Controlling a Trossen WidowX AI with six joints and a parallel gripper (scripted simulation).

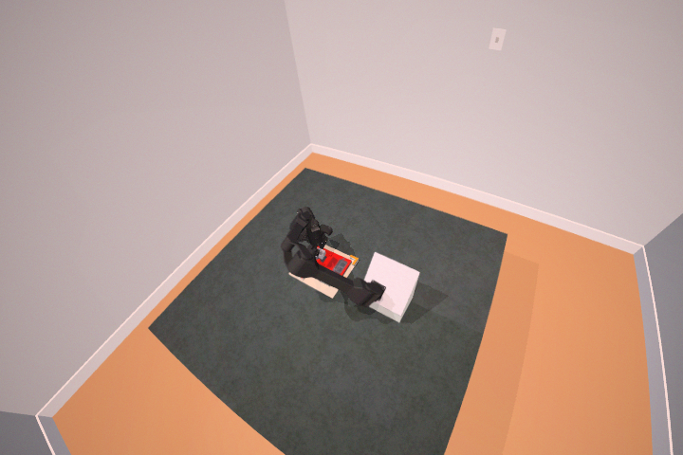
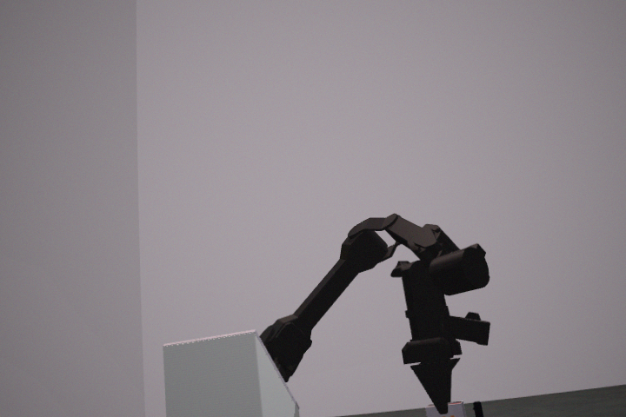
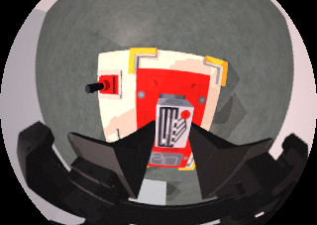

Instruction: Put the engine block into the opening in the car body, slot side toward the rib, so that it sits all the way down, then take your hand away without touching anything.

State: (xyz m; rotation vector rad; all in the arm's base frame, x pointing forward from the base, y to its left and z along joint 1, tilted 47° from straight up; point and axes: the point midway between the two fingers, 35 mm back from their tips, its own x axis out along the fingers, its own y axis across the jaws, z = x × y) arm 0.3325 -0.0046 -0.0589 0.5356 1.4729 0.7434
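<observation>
The engine block lies 10 mm below my gripper tip.
</observation>
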